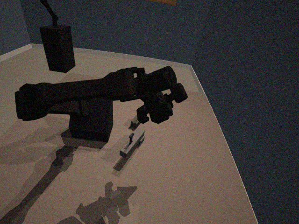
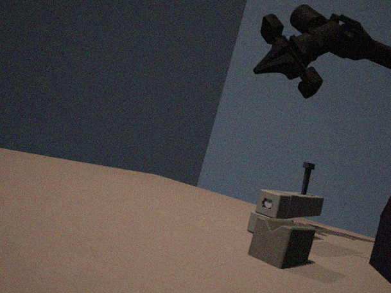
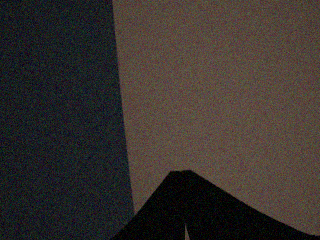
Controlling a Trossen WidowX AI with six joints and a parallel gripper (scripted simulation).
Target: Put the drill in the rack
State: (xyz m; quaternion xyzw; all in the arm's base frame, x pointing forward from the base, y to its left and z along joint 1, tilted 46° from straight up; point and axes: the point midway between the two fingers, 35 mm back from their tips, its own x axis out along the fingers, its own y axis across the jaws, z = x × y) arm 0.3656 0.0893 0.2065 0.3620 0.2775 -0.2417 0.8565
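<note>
My gripper tip is now 19 cm above the dark key and 15 cm past it. Also, from my gripper tip: rack 27 cm below, 21 cm to the left, 15 cm behind; drill 24 cm below, 13 cm behind, 4 cm to the left; grey housing block 24 cm below, 14 cm behind, 3 cm to the left.
</note>
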